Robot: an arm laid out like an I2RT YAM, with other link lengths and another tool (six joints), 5 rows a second.
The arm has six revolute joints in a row. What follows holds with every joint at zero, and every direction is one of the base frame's.
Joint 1 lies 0.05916 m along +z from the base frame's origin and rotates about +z.
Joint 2 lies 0.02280 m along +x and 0.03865 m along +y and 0.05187 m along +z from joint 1 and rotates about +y.
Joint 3 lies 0.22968 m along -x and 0.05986 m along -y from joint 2 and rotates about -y.
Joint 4 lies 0.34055 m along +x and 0.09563 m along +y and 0.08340 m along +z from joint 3 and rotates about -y.
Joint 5 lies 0.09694 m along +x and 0.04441 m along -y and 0.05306 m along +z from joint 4 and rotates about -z.
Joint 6 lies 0.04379 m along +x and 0.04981 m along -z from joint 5 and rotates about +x.
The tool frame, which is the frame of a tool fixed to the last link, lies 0.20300 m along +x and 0.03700 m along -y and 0.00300 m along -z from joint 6; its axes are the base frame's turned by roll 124.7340, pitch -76.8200 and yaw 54.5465 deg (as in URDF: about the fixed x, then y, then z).
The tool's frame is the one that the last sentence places.
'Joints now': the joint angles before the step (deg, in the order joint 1, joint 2, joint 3, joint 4, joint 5, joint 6). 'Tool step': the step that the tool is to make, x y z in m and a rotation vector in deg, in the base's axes. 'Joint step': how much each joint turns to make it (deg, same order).
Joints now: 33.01, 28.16, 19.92, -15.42, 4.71, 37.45
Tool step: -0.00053, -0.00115, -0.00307, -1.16, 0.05, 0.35
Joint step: 0.01, 0.18, 0.00, -0.42, 0.07, -1.01
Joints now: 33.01, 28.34, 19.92, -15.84, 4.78, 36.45
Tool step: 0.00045, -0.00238, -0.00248, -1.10, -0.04, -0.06
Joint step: 0.00, 0.28, 0.05, -0.26, 0.45, -0.84
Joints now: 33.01, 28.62, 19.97, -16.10, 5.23, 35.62
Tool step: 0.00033, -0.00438, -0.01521, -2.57, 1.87, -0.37
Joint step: 0.01, 3.01, 1.13, -1.00, 0.84, -0.86
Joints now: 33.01, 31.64, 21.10, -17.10, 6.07, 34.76
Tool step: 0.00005, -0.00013, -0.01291, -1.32, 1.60, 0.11
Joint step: 0.01, 2.69, 0.75, -0.09, 0.02, -0.26
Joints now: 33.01, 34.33, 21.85, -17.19, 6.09, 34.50
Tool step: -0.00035, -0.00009, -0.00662, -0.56, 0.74, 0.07
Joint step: 0.01, 1.11, 0.17, 0.03, -0.02, -0.09
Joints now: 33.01, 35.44, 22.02, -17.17, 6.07, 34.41
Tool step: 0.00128, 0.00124, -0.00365, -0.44, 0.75, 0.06
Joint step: 0.01, 1.94, 1.02, 0.05, -0.07, 0.01
